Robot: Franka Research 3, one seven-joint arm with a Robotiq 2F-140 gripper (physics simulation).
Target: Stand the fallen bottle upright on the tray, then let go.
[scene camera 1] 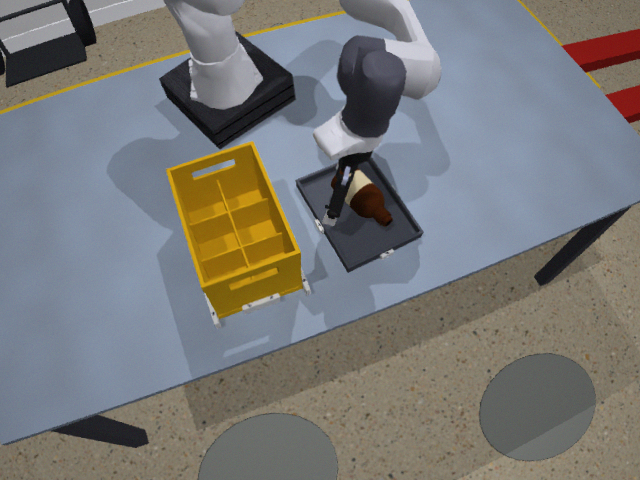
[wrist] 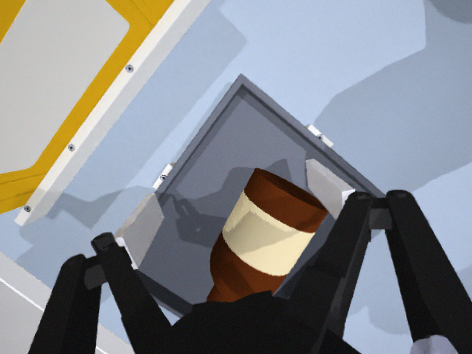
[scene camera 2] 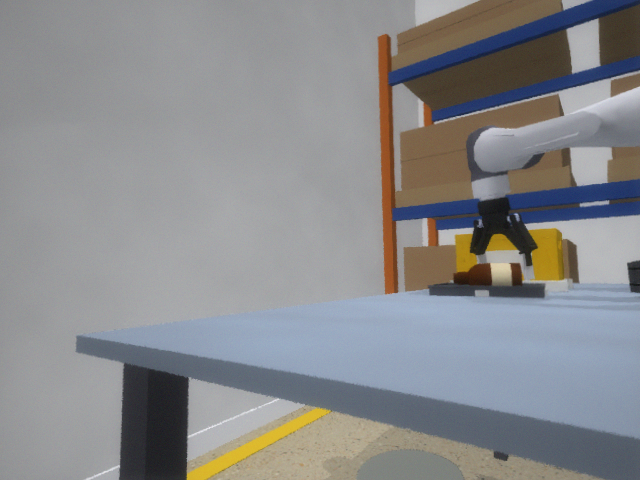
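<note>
The brown bottle [scene camera 1: 369,201] [scene camera 2: 480,274] [wrist: 267,235] with a cream label lies on its side on the dark grey tray [scene camera 1: 356,245] [scene camera 2: 444,290] [wrist: 225,140]. In scene camera 1 its neck points toward the tray's front right and its base end is partly hidden behind the gripper. My gripper [scene camera 1: 338,198] [scene camera 2: 505,266] [wrist: 232,190] is open wide over the tray and holds nothing. In the wrist view the bottle's base end shows between the spread fingers, nearer the right finger pad; the neck is hidden by the gripper body.
A yellow crate [scene camera 1: 286,281] [scene camera 2: 550,253] [wrist: 97,100] with dividers stands left of the tray in scene camera 1, with white strips at its foot. The black robot base [scene camera 1: 219,131] stands behind them. A rack [scene camera 2: 385,155] with boxes stands in the background.
</note>
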